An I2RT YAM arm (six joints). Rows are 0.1 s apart.
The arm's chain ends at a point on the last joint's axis. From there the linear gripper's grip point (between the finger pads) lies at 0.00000 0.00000 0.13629 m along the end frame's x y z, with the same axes.
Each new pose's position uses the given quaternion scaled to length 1; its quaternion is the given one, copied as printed.
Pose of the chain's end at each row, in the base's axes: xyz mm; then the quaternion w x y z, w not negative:
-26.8 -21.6 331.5 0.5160 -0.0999 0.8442 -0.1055
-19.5 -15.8 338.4 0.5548 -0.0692 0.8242 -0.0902
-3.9 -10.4 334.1 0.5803 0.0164 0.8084 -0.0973
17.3 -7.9 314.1 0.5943 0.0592 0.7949 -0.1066
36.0 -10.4 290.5 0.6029 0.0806 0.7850 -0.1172
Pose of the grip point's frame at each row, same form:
94.8 -31.8 270.8 0.5160 -0.0999 0.8442 -0.1055
106.8 -25.6 288.2 0.5548 -0.0692 0.8242 -0.0902
123.5 -34.4 292.2 0.5803 0.0164 0.8084 -0.0973
144.4 -40.6 277.2 0.5943 0.0592 0.7949 -0.1066
162.4 -48.7 257.0 0.6029 0.0806 0.7850 -0.1172

